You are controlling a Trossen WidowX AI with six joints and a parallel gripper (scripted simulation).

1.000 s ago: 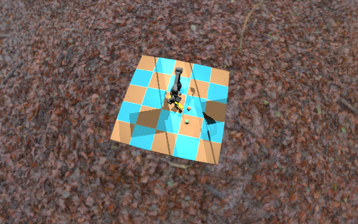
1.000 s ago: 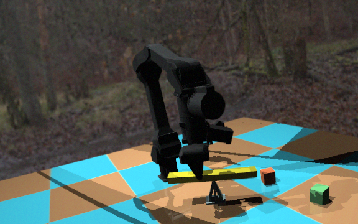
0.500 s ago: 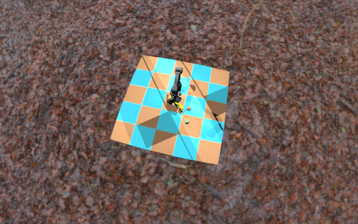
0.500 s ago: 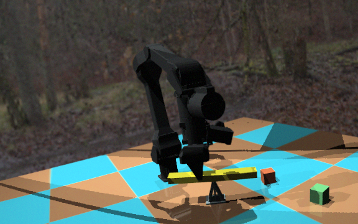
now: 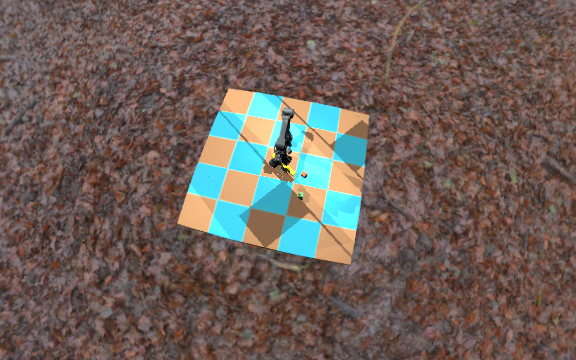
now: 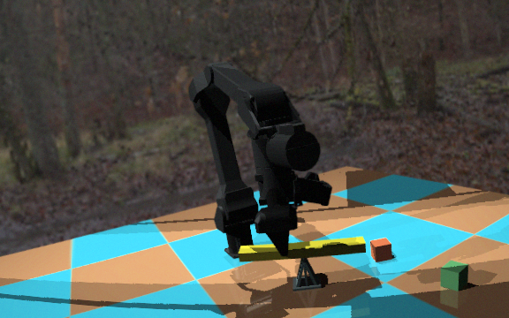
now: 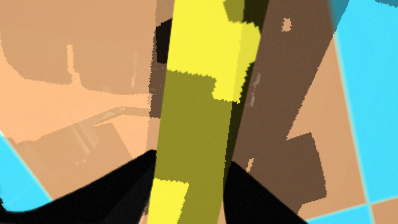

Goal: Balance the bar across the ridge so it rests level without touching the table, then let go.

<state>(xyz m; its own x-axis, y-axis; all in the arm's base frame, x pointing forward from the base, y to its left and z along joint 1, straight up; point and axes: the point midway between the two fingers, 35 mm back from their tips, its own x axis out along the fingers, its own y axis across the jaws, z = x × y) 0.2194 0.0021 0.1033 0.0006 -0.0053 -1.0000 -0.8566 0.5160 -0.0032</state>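
Now: the yellow bar 30 mm to the left of my gripper tip and 20 mm ahead of it. The rest, counted from my gripper tip: red cube 190 mm to the left, 50 mm below, 30 mm ahead; green cube 200 mm to the left, 200 mm ahead, 50 mm below.
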